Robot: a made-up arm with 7 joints. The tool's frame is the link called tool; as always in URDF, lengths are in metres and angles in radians. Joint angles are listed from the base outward. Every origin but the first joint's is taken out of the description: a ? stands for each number. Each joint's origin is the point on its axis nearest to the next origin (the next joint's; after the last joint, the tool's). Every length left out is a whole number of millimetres.
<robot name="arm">
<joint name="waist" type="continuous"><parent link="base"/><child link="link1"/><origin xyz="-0.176 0.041 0.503" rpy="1.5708 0 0"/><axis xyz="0 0 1"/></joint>
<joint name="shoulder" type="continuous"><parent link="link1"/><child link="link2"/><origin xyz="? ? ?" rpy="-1.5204 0.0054 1.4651"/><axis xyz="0 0 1"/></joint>
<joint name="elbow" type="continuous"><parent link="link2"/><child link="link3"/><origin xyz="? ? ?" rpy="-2.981 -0.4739 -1.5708"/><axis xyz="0 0 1"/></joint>
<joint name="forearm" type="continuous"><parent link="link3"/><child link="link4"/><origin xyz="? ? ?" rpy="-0.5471 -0.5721 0.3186"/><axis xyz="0 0 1"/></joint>
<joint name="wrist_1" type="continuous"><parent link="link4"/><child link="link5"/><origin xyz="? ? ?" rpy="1.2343 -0.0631 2.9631"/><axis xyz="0 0 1"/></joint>
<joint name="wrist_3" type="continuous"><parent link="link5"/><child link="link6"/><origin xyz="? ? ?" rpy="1.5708 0 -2.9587"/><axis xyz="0 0 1"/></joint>
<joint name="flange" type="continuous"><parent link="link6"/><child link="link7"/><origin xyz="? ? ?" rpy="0 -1.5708 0"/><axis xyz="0 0 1"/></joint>
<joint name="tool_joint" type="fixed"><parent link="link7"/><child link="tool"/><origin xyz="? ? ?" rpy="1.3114 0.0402 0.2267"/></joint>
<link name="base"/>
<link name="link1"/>
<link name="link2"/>
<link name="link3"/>
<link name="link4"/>
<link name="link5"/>
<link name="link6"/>
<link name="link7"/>
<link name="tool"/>
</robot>
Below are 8 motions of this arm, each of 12 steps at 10 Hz.
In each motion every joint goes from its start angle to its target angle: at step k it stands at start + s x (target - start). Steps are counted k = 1, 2, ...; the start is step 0. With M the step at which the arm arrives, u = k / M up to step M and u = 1 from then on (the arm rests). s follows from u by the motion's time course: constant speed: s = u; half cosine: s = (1 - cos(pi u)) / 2; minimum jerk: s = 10 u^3 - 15 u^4 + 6 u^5.
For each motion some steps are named. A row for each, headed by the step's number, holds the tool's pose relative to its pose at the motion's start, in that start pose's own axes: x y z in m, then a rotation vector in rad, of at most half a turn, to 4 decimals.
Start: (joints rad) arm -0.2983 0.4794 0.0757 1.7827 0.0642 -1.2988 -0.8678
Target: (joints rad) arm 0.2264 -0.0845 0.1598 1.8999 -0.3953 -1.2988 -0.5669
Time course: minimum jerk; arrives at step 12
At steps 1, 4, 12:
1: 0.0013 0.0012 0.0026 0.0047 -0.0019 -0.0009
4: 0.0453 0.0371 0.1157 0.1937 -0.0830 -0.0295
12: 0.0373 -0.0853 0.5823 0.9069 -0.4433 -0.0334

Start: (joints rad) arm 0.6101 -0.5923 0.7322 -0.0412 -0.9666 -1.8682 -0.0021
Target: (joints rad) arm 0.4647 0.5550 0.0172 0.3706 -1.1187 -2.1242 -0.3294
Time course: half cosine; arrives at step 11
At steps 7, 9, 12:
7: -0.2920 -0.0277 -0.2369 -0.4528 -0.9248 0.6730
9: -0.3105 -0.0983 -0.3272 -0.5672 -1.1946 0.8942
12: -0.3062 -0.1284 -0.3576 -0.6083 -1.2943 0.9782

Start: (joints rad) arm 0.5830 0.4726 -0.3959 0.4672 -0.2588 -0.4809 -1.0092
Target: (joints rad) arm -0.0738 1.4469 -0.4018 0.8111 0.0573 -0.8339 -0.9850
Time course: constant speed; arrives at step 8
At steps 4, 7, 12:
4: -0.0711 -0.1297 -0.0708 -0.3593 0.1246 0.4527
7: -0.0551 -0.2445 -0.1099 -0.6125 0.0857 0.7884
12: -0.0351 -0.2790 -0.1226 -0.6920 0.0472 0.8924

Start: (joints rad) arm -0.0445 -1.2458 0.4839 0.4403 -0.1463 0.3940 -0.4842
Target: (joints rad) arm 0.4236 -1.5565 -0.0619 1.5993 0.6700 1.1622 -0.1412
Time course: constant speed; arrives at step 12
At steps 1, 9, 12:
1: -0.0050 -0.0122 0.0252 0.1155 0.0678 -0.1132
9: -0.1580 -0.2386 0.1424 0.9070 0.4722 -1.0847
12: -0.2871 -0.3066 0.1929 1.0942 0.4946 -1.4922

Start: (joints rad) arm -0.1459 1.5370 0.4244 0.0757 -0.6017 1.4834 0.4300
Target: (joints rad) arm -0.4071 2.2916 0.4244 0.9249 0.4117 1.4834 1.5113
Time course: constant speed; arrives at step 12
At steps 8, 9, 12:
8: -0.1571 -0.1402 -0.0226 0.2685 0.1330 0.0016
9: -0.1799 -0.1510 -0.0378 0.2999 0.1451 0.0018
12: -0.2484 -0.1698 -0.0962 0.3888 0.1750 0.0038

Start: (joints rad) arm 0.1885 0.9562 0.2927 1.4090 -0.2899 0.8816 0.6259
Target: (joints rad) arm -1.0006 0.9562 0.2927 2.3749 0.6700 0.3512 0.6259
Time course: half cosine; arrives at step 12
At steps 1, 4, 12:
1: 0.0023 -0.0081 -0.0001 0.0302 -0.0098 -0.0207
4: 0.0268 -0.1095 -0.0280 0.4464 -0.1148 -0.3410
12: 0.0954 -0.1777 -0.2878 1.8808 -0.1042 -1.5167

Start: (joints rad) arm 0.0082 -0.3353 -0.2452 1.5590 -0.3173 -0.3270 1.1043
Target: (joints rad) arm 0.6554 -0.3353 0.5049 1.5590 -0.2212 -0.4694 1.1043
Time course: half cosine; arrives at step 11
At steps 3, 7, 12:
3: -0.0195 0.0558 -0.0352 -0.1175 -0.0453 0.1243
7: -0.1060 0.1856 -0.2173 -0.5162 -0.1188 0.5001
12: -0.1607 0.2077 -0.3563 -0.7537 -0.1160 0.6936

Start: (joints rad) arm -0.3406 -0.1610 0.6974 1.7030 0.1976 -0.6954 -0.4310
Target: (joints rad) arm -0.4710 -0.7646 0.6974 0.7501 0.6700 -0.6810 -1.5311
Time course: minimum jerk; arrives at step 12
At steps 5, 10, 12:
5: 0.0718 -0.0609 -0.0277 -0.0851 -0.3683 -0.1868
10: 0.2436 -0.2318 -0.0341 -0.3182 -1.0573 -0.5204
12: 0.2537 -0.2443 -0.0326 -0.3362 -1.0970 -0.5390

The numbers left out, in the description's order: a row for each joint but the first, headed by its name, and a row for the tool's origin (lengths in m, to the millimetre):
shoulder: 0.009 0.166 0
elbow: 0.197 0.003 0
forearm: 0.015 0.014 0
wrist_1: 0.105 0.223 0
wrist_3: -0.319 0.267 0
flange: -0.332 0.032 0
tool: -0.094 0.003 0

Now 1 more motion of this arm.
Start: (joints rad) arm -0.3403 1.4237 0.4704 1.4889 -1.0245 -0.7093 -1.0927
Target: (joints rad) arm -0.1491 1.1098 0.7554 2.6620 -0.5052 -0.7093 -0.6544
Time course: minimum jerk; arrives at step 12
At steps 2, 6, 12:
2: 0.0244 0.0089 -0.0016 -0.0098 0.0151 -0.0601
6: 0.3545 0.0434 0.0379 0.0958 0.2678 -0.8354
12: 0.6567 -0.0846 0.1930 0.7103 0.5745 -1.4949

